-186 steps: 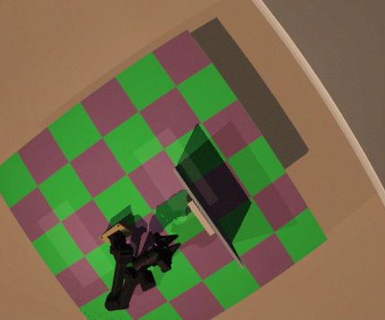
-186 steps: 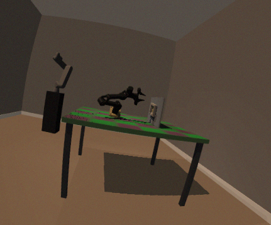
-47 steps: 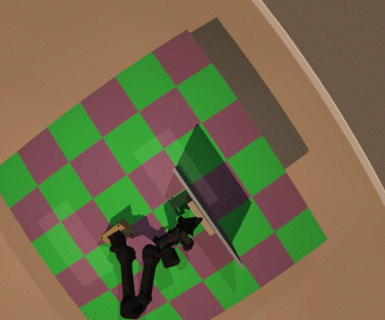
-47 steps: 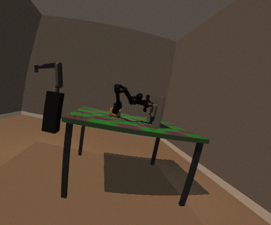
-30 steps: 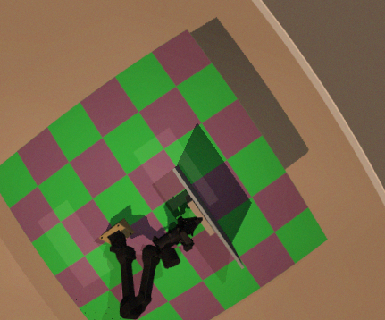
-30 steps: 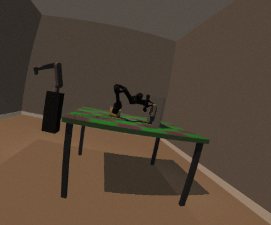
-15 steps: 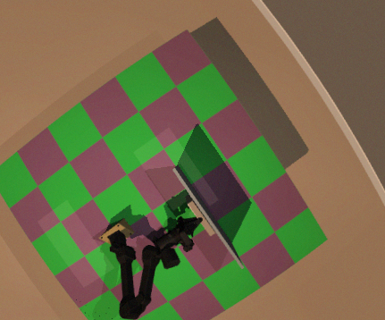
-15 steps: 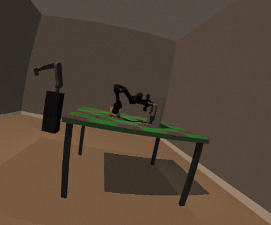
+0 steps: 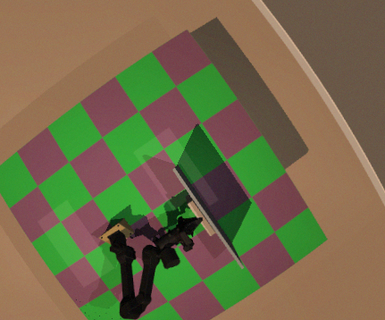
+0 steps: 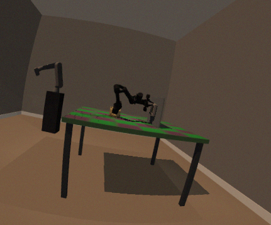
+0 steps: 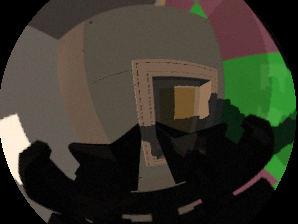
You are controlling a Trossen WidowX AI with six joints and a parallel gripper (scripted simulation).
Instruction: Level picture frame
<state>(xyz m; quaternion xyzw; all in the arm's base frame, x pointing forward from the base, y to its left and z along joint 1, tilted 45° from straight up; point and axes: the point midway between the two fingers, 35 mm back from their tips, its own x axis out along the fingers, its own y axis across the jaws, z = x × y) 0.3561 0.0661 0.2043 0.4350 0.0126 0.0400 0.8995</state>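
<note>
My gripper tip is now 50 mm above the picture frame and 10 mm to the right of it. From my gripper tip the other things lie so: grey wall panel: 70 mm below, 20 mm ahead.
</note>
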